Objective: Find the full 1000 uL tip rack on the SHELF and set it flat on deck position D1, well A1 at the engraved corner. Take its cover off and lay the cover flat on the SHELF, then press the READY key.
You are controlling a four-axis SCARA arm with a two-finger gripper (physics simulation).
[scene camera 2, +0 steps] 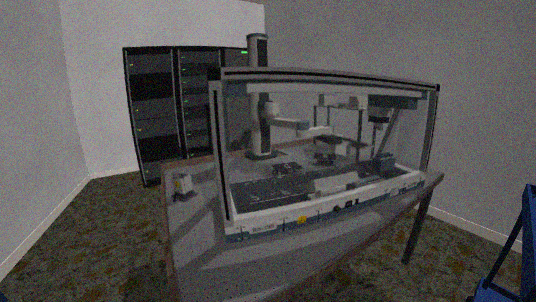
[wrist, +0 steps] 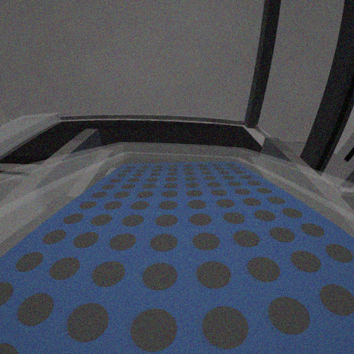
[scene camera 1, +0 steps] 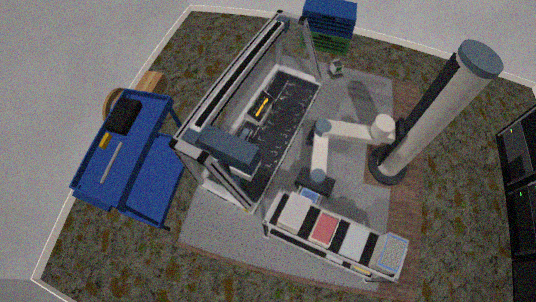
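Observation:
My gripper [scene camera 1: 311,189] [wrist: 182,145] is shut on a tip rack with a blue top [scene camera 1: 309,195] [wrist: 170,231]. Clear cover walls surround the blue top in the wrist view; the rack looks level, and its label and well A1 do not show. It hangs beside the left end of the shelf [scene camera 1: 340,236] [scene camera 2: 360,131], near the enclosure. Another blue-edged rack [scene camera 1: 392,252] stands at the shelf's right end. The dark deck [scene camera 1: 295,112] [scene camera 2: 265,194] lies inside the enclosure; D1's marking is unreadable. A small device [scene camera 1: 336,67] [scene camera 2: 184,185] stands beyond the enclosure; its key lettering is unreadable.
The shelf also bears a pale box [scene camera 1: 295,212], a red-topped box [scene camera 1: 325,229] and a pale blue-grey box [scene camera 1: 356,242]. The enclosure's dark gantry head [scene camera 1: 227,146] overhangs the deck's near end. Dark stands [scene camera 2: 286,168] [scene camera 2: 324,159] sit on the table. A blue cart [scene camera 1: 152,180] is outside the enclosure.

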